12 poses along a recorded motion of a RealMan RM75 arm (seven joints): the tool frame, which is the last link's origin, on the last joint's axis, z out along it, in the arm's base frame.
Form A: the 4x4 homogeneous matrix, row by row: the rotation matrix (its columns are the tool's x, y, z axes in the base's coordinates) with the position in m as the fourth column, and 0 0 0 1 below. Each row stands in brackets.
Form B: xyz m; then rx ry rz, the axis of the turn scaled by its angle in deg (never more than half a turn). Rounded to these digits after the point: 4 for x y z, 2 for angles.
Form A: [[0.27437 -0.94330 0.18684 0.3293], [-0.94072 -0.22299 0.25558 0.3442], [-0.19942 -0.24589 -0.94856 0.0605], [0 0 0 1]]
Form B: 0.3293 0.3442 0.0605 -127.98 98.58 0.66
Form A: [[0.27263 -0.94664 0.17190 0.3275], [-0.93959 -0.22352 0.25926 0.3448], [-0.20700 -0.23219 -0.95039 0.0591], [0 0 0 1]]
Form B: 0.3275 0.3448 0.0591 -128.23 98.86 1.84
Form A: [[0.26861 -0.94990 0.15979 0.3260], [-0.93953 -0.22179 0.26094 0.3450], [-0.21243 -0.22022 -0.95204 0.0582], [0 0 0 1]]
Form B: 0.3260 0.3450 0.0582 -128.35 99.29 2.77
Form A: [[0.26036 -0.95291 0.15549 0.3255], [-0.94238 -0.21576 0.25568 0.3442], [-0.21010 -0.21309 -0.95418 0.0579], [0 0 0 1]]
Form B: 0.3255 0.3442 0.0579 -128.28 100.04 2.88
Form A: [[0.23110 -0.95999 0.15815 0.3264], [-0.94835 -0.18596 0.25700 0.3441], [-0.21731 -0.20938 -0.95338 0.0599], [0 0 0 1]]
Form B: 0.3264 0.3441 0.0599 -126.61 101.93 3.16
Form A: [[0.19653 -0.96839 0.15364 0.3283], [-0.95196 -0.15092 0.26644 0.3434], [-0.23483 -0.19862 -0.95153 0.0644], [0 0 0 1]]
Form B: 0.3283 0.3434 0.0644 -124.56 104.04 4.40
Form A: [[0.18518 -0.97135 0.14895 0.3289], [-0.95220 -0.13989 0.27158 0.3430], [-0.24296 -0.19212 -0.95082 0.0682], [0 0 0 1]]
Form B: 0.3289 0.3430 0.0682 -123.91 104.73 5.12
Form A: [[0.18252 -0.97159 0.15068 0.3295], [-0.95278 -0.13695 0.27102 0.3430], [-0.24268 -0.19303 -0.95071 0.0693], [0 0 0 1]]
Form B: 0.3295 0.3430 0.0693 -123.73 104.88 5.01
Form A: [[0.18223 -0.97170 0.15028 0.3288], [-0.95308 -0.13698 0.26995 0.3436], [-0.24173 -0.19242 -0.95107 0.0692], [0 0 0 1]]
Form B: 0.3288 0.3436 0.0692 -123.77 104.94 4.99
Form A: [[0.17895 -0.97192 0.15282 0.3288], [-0.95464 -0.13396 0.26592 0.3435], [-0.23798 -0.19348 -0.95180 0.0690], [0 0 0 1]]
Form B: 0.3288 0.3435 0.0690 -123.68 105.21 4.65
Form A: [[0.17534 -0.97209 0.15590 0.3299], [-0.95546 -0.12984 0.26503 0.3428], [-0.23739 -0.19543 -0.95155 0.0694], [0 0 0 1]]
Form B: 0.3299 0.3428 0.0694 -123.42 105.41 4.46
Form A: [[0.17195 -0.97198 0.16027 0.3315], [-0.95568 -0.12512 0.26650 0.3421], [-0.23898 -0.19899 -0.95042 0.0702], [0 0 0 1]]
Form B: 0.3315 0.3421 0.0702 -123.03 105.52 4.31
